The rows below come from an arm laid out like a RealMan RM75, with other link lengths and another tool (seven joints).
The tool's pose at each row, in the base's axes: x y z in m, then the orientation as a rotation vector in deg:
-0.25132, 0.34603, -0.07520, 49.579, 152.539, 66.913
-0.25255, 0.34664, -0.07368, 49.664, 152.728, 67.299
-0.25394, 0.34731, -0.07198, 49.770, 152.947, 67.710
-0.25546, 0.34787, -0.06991, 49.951, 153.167, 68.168
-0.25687, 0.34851, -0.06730, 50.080, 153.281, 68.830
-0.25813, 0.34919, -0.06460, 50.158, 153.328, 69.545
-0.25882, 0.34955, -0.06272, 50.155, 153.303, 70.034
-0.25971, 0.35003, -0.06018, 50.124, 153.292, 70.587
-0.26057, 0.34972, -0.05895, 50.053, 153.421, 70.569
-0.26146, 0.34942, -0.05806, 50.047, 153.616, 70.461
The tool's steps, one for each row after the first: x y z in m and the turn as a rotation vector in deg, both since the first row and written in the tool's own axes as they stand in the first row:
0.00154, 0.00084, -0.00106, -0.078, 0.344, 0.153
0.00327, 0.00176, -0.00225, -0.150, 0.725, 0.329
0.00510, 0.00283, -0.00381, -0.234, 1.130, 0.565
0.00694, 0.00437, -0.00567, -0.470, 1.560, 0.788
0.00869, 0.00607, -0.00751, -0.767, 1.966, 0.977
0.00969, 0.00727, -0.00881, -1.004, 2.202, 1.060
0.01101, 0.00891, -0.01055, -1.266, 2.483, 1.139
0.01171, 0.00922, -0.01188, -1.202, 2.574, 1.106
0.01240, 0.00928, -0.01298, -1.056, 2.667, 1.109

